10 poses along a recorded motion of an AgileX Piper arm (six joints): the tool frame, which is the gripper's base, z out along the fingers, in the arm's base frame.
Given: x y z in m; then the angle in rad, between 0 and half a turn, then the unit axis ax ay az.
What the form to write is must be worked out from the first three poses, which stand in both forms.
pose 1, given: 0.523, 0.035, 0.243, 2.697, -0.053, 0.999, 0.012
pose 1, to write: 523, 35, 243, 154.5, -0.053, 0.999, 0.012
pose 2, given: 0.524, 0.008, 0.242, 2.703, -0.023, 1.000, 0.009
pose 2, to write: 524, 8, 242, 154.9, -0.023, 1.000, 0.009
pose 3, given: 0.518, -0.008, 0.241, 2.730, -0.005, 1.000, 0.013
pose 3, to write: 518, -8, 241, 156.4, -0.005, 1.000, 0.013
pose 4, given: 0.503, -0.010, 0.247, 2.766, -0.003, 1.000, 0.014
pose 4, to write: 503, -10, 247, 158.5, -0.003, 1.000, 0.014
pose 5, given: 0.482, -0.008, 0.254, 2.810, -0.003, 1.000, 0.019
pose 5, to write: 482, -8, 254, 161.0, -0.003, 1.000, 0.019
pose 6, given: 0.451, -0.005, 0.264, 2.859, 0.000, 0.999, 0.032
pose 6, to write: 451, -5, 264, 163.8, 0.000, 0.999, 0.032
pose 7, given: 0.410, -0.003, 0.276, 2.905, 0.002, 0.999, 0.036
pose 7, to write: 410, -3, 276, 166.4, 0.002, 0.999, 0.036
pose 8, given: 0.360, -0.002, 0.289, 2.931, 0.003, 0.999, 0.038
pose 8, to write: 360, -2, 289, 167.9, 0.003, 0.999, 0.038
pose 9, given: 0.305, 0.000, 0.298, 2.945, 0.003, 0.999, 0.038
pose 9, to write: 305, 0, 298, 168.7, 0.003, 0.999, 0.038
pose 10, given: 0.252, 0.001, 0.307, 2.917, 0.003, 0.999, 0.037
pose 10, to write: 252, 1, 307, 167.1, 0.003, 0.999, 0.037
